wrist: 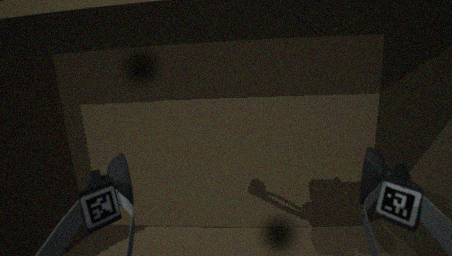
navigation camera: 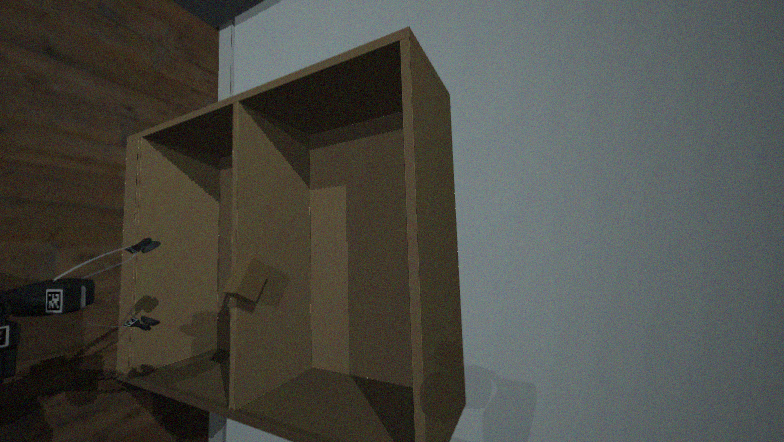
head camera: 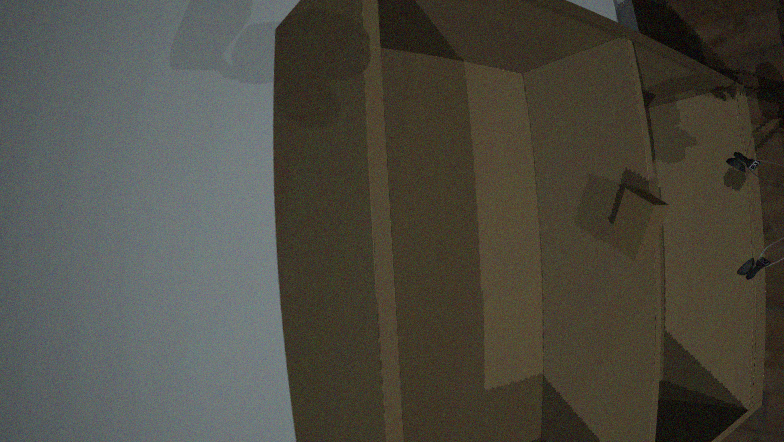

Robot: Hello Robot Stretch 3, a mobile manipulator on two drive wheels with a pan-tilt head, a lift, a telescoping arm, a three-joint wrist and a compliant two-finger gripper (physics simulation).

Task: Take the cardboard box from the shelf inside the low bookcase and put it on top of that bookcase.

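Places are measured from the robot's base along level axes (x ahead, y left, z up), in centimetres.
Pixels of known places: gripper, between the fingertips: (wrist: 242, 170) (navigation camera: 159, 282) (head camera: 733, 216).
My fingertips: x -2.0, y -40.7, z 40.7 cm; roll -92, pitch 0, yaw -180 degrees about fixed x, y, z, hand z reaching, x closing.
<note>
Behind a point stands the place of what it marks.
The small brown cardboard box (head camera: 636, 222) @(x -2.3, y -48.7, z 63.0 cm) (navigation camera: 248, 281) @(x -2.4, y -48.3, z 63.1 cm) lies turned at an angle on the middle shelf (head camera: 592, 301) @(x 9.7, y -62.6, z 58.1 cm) (navigation camera: 271, 219) @(x 13.1, y -59.5, z 58.0 cm) of the low bookcase (head camera: 384, 219) @(x -3.6, y -48.7, z 104.7 cm) (navigation camera: 411, 219) @(x 9.4, y -48.9, z 105.0 cm). One corner reaches the shelf's front edge and seems to jut slightly past it. The box does not show in the wrist view. My gripper (head camera: 746, 215) @(x -2.0, y -40.7, z 40.7 cm) (navigation camera: 143, 283) @(x -2.0, y -40.7, z 40.7 cm) (wrist: 242, 170) @(x -2.0, y -40.7, z 40.7 cm) is open, its fingers wide apart with nothing between them. It is at the front of the lower compartment, lower than the box and apart from it. The wrist view looks into that dim compartment.
The bookcase top (head camera: 326, 247) @(x -1.7, y -59.2, z 106.0 cm) (navigation camera: 436, 219) @(x 9.8, y -60.1, z 106.0 cm) lies against the pale wall (head camera: 137, 219) @(x -7.4, y -80.6, z 126.1 cm) (navigation camera: 603, 219) @(x 8.5, y -81.1, z 138.1 cm). Side panels bound both compartments. The bottom board (head camera: 708, 247) @(x 3.7, y -61.1, z 10.1 cm) (navigation camera: 175, 219) @(x 16.4, y -59.7, z 10.0 cm) is near the fingertips. Wooden floor (navigation camera: 54, 137) @(x 40.0, y -33.3, z 0.0 cm) lies in front. Shadows fall across the shelves.
</note>
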